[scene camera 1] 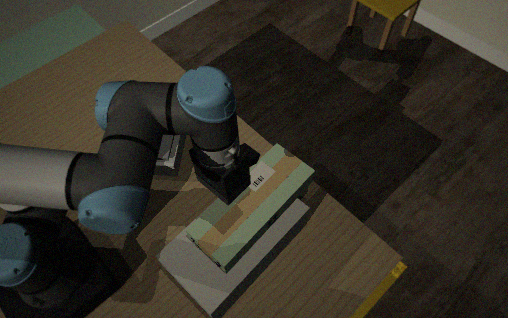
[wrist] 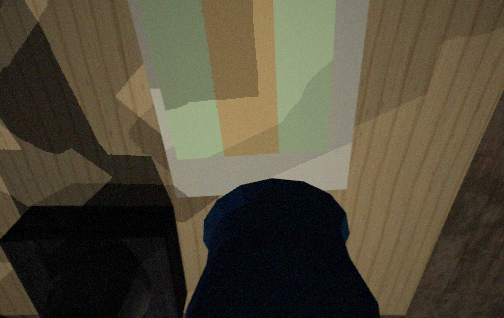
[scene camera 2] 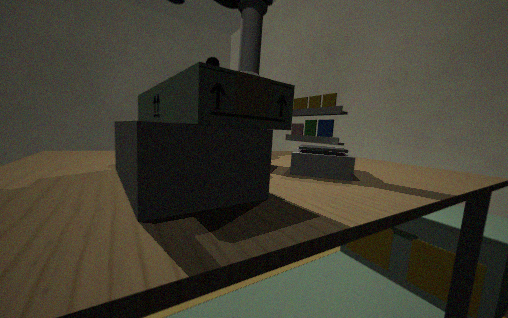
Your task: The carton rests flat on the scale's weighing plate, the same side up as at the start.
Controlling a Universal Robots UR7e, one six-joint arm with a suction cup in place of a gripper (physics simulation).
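Where they show: hand at its tool point: (wrist: 275, 239); arm's base at its link origin: (scene camera 1: 53, 277) (wrist: 105, 286).
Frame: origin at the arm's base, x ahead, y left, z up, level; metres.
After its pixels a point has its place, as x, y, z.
Note:
The green carton (scene camera 1: 291, 172) {0.585, -0.293, 0.101} (scene camera 2: 245, 100) {0.631, -0.281, 0.072} (wrist: 305, 55) {0.373, -0.315, 0.101} with a tan stripe lies on a large grey block (scene camera 1: 200, 285) {0.232, -0.307, 0.043} (scene camera 2: 200, 165) {0.563, -0.303, -0.011} (wrist: 351, 65) {0.345, -0.365, 0.043}, its white label (scene camera 1: 261, 176) {0.525, -0.242, 0.101} on top and its side arrows pointing up. Its far end reaches past the block's edge. My suction gripper (scene camera 1: 227, 182) {0.375, -0.282, 0.281} (wrist: 275, 215) hangs well above the carton with a gap between them. Nothing is seen on the cup. The small grey scale (scene camera 1: 169, 152) {0.445, 0.060, 0.002} (scene camera 2: 322, 166) {0.491, 0.074, -0.045} stands apart, partly hidden by the arm in scene camera 1. Its weighing plate (scene camera 2: 324, 150) {0.483, 0.088, -0.003} bears no carton.
The arm (scene camera 1: 132, 122) {0.280, -0.242, 0.577} reaches across the table from the left. Wall shelves (scene camera 2: 320, 111) with coloured boxes show behind the scale. A black box-like shape (wrist: 95, 265) is at lower left in the wrist view. A yellow stool (scene camera 1: 387, 6) stands on the floor.

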